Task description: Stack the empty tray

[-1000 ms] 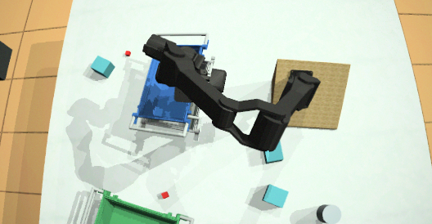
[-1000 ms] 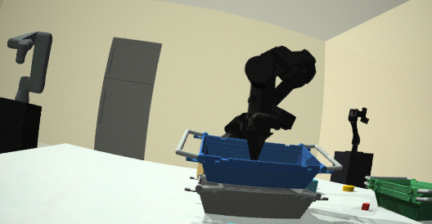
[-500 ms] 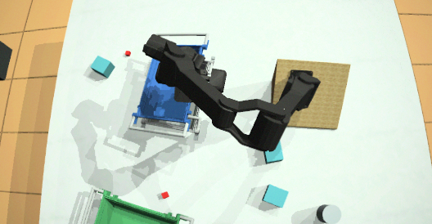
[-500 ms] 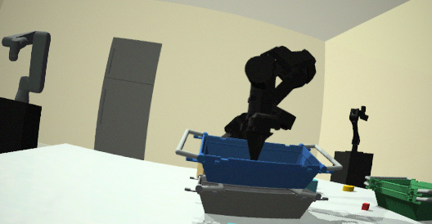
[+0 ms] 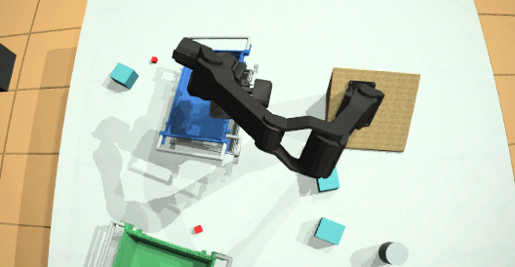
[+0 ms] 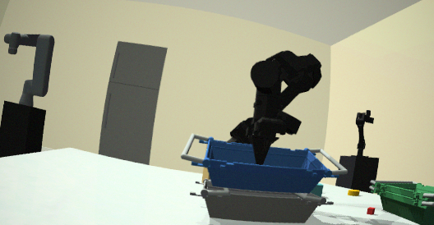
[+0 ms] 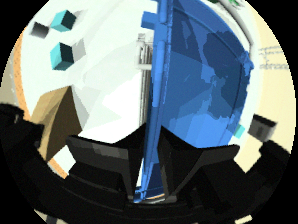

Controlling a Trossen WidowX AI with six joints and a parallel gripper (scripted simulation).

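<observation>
Right now my gripper tip is 70 mm short of the blue tray, 10 mm to the left of it and 20 mm below it. Also, from my gripper tip: grey cylinder (420 mm behind, 340 mm to the left, 70 mm below).
</observation>
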